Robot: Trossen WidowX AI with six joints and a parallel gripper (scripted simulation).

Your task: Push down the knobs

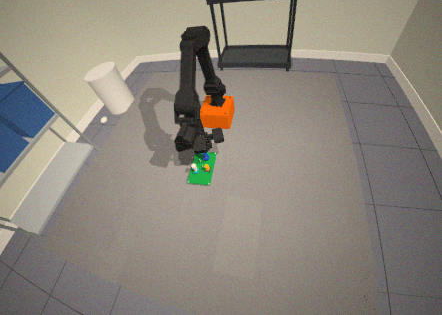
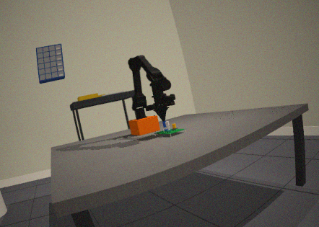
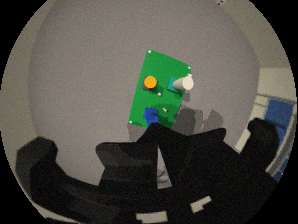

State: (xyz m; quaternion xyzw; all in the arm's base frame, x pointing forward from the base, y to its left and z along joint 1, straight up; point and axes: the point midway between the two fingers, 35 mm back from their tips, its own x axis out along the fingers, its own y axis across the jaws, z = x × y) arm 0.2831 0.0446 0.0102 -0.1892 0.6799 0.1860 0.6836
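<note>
Now: gripper tip 1 cm above the blue knob. Also, from my gripper tip: white knob 8 cm ahead, 1 cm to the right, 1 cm below.
</note>
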